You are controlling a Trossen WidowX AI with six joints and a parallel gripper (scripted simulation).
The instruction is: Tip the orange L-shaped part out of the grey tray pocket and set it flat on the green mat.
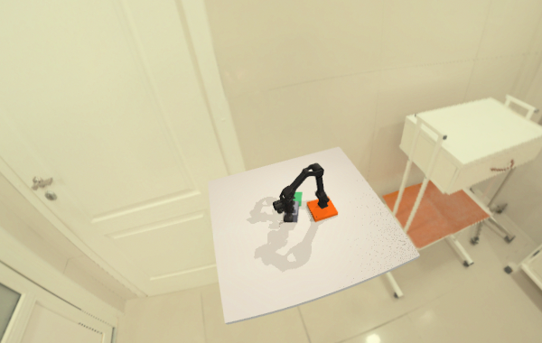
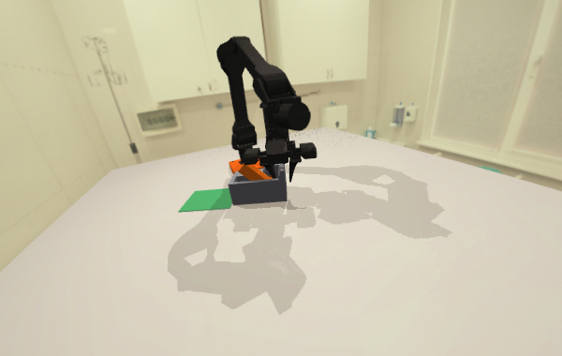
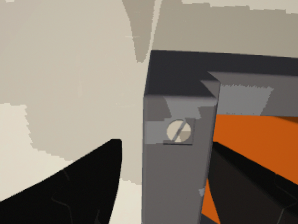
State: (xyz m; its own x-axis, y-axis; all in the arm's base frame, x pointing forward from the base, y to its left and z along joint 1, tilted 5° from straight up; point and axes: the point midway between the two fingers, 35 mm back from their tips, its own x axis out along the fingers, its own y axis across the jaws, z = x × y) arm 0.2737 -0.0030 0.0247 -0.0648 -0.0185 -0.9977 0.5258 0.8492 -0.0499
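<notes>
Now: the orange L-shaped part 3 cm behind my gripper tip, 4 cm to the right of it and 1 cm above it. Round my gripper tip: green mat (12 cm behind, 19 cm to the right, 5 cm below).
</notes>
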